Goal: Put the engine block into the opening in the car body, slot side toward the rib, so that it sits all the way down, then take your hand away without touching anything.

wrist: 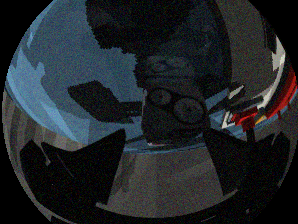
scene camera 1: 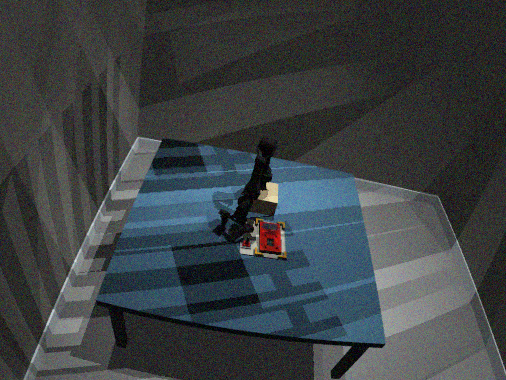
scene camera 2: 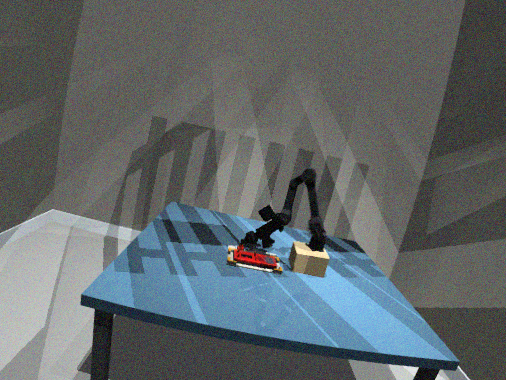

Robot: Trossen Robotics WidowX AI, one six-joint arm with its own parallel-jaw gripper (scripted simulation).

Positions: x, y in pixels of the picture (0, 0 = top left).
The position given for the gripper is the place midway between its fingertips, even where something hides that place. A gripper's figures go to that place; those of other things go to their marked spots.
Labels:
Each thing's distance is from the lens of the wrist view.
gripper [wrist: 166, 133]: 0.10 m
engine block [wrist: 173, 112]: 0.05 m

